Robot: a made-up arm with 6 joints. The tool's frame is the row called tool.
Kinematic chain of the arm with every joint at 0, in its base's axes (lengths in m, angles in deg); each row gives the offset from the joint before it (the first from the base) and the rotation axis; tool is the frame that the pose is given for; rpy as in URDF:
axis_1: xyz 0 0 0.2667 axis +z
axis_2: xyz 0 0 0 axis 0 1 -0.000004
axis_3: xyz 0.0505 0 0.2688 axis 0 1 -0.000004
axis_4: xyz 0.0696 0 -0.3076 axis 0 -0.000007 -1
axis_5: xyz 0 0 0 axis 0 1 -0.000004
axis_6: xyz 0.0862 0 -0.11 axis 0 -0.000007 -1
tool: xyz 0 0 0 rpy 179.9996 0 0
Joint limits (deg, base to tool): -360..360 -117.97..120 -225..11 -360..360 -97..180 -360..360
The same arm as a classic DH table. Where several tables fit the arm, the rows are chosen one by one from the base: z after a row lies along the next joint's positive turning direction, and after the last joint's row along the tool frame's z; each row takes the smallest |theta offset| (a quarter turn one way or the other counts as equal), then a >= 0, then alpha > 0; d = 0 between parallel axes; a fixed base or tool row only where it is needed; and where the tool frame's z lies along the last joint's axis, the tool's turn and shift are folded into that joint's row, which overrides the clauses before.
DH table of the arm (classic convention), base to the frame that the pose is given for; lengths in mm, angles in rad. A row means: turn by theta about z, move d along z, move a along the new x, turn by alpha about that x. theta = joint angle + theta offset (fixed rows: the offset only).
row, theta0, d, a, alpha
axis_1, 0, 266.7, 0, -1.5708
axis_2, -1.3851, 0, 273.5, 0
axis_3, 1.3851, 0, 69.6, -1.5708
axis_4, 0, 307.6, 0, 1.5708
axis_5, 0, 0, 86.2, -1.5708
axis_6, 0, 110, 0, 0
Joint limits (rad, base to tool): -6.2832..6.2832 -2.059..2.0944 -3.927..0.192 -6.2832..6.2832 -1.693..3.1416 -6.2832..6.2832

